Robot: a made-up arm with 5 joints.
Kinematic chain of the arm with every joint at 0, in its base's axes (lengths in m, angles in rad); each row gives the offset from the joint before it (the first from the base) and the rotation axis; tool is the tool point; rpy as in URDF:
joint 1: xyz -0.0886 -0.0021 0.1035 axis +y
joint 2: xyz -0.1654 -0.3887 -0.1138 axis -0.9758 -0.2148 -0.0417
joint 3: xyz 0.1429 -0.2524 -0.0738 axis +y
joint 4: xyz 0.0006 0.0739 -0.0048 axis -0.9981 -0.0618 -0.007
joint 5: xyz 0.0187 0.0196 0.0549 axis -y
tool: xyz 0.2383 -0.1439 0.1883 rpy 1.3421 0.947 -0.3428
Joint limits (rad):
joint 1: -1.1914..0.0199
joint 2: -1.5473..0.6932
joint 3: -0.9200..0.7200
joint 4: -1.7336..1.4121
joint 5: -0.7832..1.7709
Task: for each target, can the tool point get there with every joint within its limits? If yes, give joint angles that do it. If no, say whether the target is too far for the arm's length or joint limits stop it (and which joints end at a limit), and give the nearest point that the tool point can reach.
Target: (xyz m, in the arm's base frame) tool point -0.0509 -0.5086 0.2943
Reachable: yes | joints -0.6798 -0.0998 0.1819 0.5782 0.5756
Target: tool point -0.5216 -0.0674 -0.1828
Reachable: no: joint limits stop it (at a limit: joint 3, joint 4, joint 5) | nearest point -0.3847 -0.2499 -0.0923 | short by 0.245 m
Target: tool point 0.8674 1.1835 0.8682
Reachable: no: too far | nearest point 0.3438 -0.0215 0.0713 | short by 1.537 m
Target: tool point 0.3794 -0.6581 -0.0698
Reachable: yes | joints -0.6275 -0.3548 -0.0804 -1.3716 -0.2749
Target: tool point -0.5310 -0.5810 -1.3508
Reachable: no: too far | nearest point -0.2665 -0.4489 -0.5832 | short by 0.823 m
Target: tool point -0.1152 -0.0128 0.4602
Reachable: no: joint limits stop it (at a limit: joint 1, joint 2) | nearest point -0.1161 -0.2636 0.2828 | short by 0.307 m
